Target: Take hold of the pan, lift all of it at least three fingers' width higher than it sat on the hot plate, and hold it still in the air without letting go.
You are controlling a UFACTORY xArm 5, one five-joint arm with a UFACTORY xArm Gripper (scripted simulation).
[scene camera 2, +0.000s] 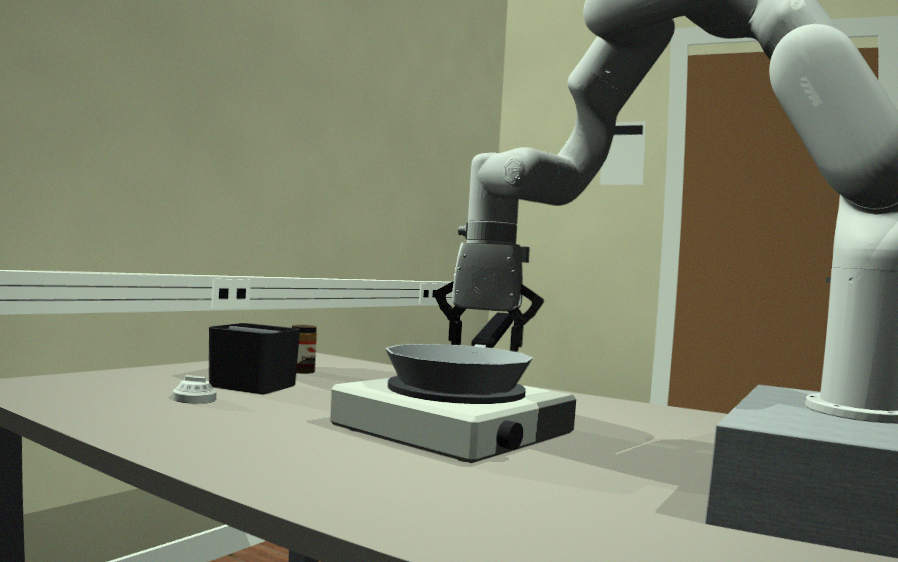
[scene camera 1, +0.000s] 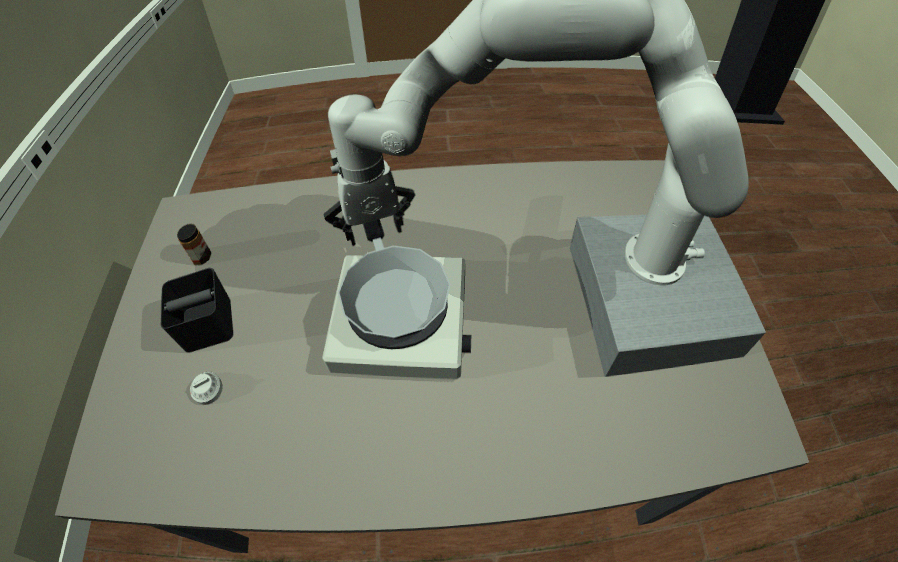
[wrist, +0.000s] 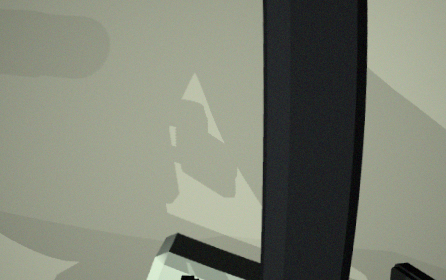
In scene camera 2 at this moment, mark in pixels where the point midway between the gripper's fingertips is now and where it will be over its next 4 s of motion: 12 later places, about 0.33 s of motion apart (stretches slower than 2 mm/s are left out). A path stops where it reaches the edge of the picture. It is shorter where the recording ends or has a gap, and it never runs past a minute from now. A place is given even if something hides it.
My gripper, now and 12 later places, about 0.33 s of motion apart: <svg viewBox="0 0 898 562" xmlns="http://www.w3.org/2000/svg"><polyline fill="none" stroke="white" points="484,349 484,355 484,356 484,355 484,353 484,350 485,344 485,339 486,331 487,323 488,313 488,304 489,292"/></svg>
